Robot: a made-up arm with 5 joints.
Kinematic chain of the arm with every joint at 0, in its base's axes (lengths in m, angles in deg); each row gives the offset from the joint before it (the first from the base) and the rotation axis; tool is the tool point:
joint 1: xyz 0 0 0.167 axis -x
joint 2: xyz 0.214 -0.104 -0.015 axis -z
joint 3: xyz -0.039 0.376 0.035 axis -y
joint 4: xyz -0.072 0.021 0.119 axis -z
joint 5: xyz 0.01 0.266 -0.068 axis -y
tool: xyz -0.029 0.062 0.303
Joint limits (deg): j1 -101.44..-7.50 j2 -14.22..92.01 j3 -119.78..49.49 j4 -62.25..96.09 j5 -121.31..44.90
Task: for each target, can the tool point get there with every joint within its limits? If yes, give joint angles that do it. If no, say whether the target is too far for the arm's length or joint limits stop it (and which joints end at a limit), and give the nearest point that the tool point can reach.
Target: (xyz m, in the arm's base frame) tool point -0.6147 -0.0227 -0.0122
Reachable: no: joint limits stop it (at a limit: joint 1, joint 2, joint 4, joint 5) | nearest point -0.4047 0.1152 0.0687 | short by 0.264 m
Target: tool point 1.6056 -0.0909 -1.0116
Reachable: no: too far | nearest point 0.9309 -0.0373 -0.3162 | short by 0.970 m
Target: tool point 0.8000 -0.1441 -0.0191
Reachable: yes | joints -55.33 68.44 -10.68 33.53 -93.30
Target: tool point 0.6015 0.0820 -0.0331
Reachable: yes | joints -38.24 35.46 -74.18 73.82 -53.59
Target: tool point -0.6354 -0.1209 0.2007
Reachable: no: joint limits stop it (at a limit: joint 1, joint 2, joint 4) | nearest point -0.4281 -0.1083 0.2741 | short by 0.220 m
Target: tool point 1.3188 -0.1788 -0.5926
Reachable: no: too far | nearest point 0.9555 -0.1052 -0.2797 | short by 0.485 m
